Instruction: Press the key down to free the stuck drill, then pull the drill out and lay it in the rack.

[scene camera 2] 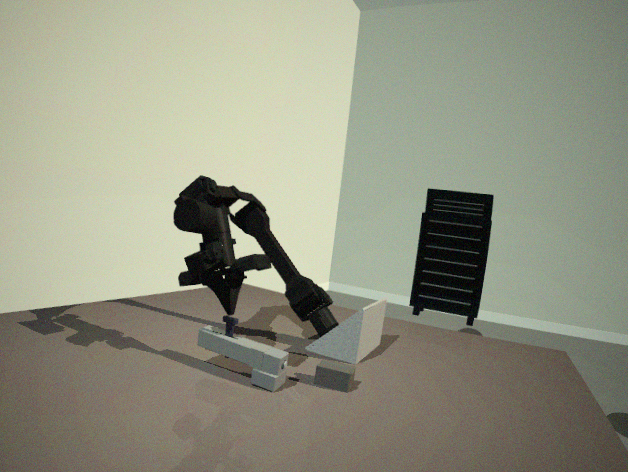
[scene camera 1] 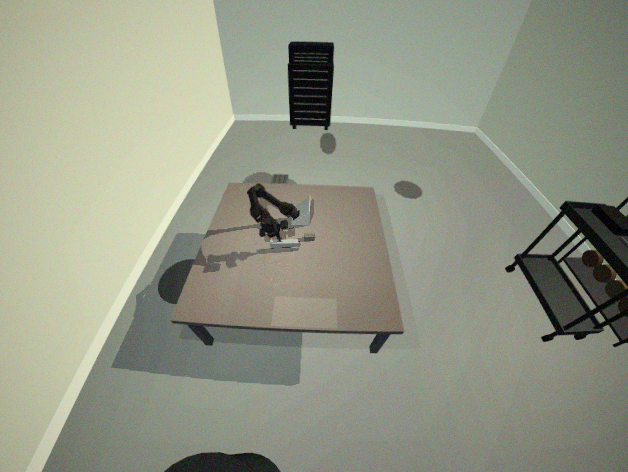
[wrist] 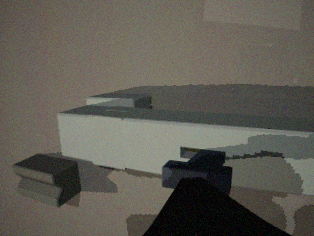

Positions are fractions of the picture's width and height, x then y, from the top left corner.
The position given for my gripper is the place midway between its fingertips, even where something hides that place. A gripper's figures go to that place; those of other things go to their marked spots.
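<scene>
Pale grey bar (wrist: 0.39, 0.56) and dark blue t-shaped key (wrist: 0.66, 0.70): marked spots 0.07 m apart. My gripper (wrist: 0.61, 0.79): 0.10 m from the lens. The key: 0.12 m from the lens. The bar: 0.16 m from the lens.
</scene>
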